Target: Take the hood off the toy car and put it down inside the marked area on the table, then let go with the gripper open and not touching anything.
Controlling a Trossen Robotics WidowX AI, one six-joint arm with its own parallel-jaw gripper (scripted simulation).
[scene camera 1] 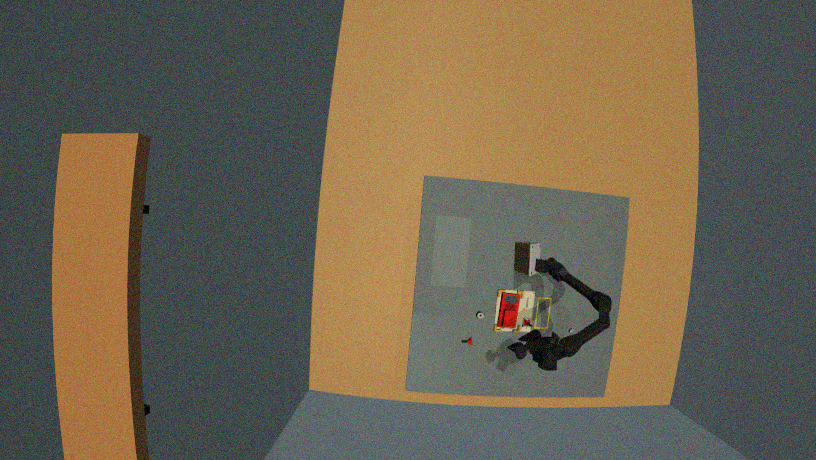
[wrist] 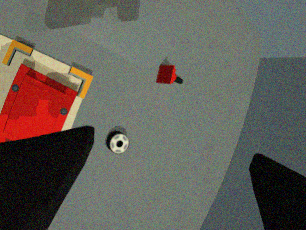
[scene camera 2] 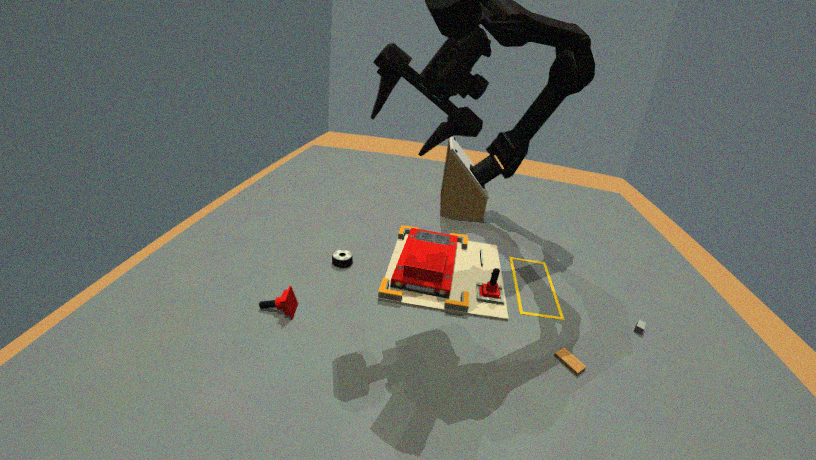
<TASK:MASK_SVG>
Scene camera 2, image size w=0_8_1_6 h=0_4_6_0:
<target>my gripper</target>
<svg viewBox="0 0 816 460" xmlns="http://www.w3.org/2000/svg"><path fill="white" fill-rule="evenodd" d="M375 58L373 63L379 67L377 73L381 75L381 80L371 119L377 116L400 77L411 83L425 97L429 98L436 106L449 115L448 121L441 122L438 128L431 134L426 144L423 145L419 152L420 156L423 156L453 135L477 137L480 133L483 121L467 106L458 108L448 100L450 96L458 94L462 98L469 95L474 100L477 100L484 94L489 84L484 77L471 73L472 65L468 57L459 49L450 45L442 45L420 74L408 65L412 57L402 51L395 43L389 43Z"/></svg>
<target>hood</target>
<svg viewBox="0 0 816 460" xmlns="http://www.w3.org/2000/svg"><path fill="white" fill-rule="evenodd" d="M413 239L404 263L403 276L437 284L442 283L448 245Z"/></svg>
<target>toy car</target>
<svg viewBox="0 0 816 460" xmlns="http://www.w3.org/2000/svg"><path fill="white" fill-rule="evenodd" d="M411 228L392 275L390 288L409 290L448 299L453 279L458 236ZM413 239L448 245L442 283L437 284L403 276L404 263Z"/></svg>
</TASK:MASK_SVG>
